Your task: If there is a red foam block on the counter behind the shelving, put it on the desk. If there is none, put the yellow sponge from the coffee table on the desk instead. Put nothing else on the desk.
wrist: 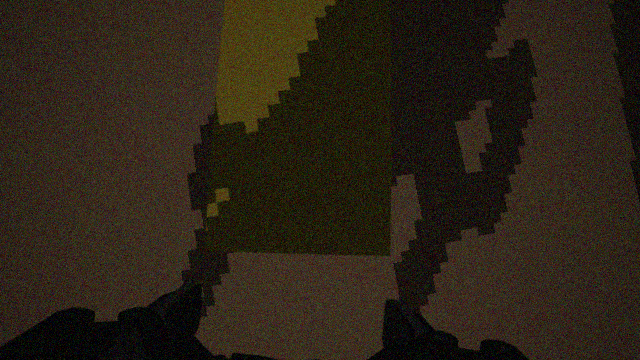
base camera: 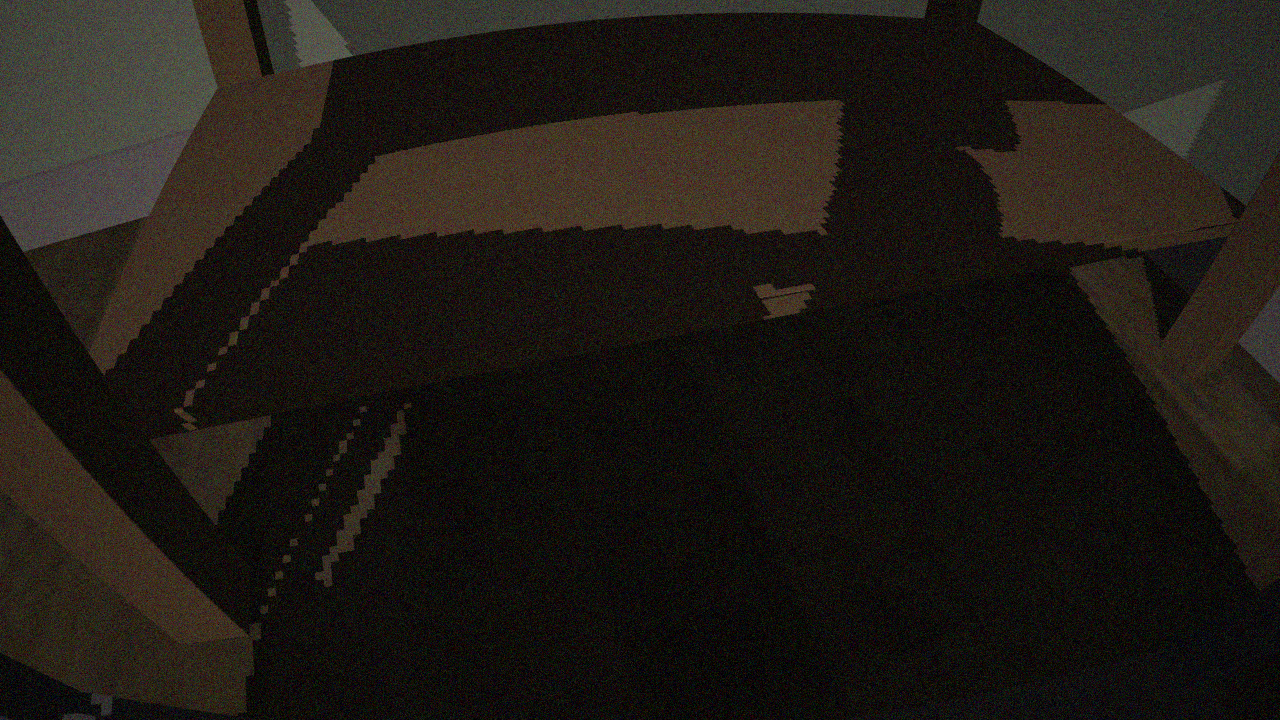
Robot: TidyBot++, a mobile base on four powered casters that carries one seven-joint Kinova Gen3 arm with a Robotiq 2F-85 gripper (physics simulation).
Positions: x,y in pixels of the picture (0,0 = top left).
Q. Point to a brown coffee table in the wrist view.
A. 507,131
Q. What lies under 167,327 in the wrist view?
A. The gripper.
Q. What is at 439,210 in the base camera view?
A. A brown coffee table.
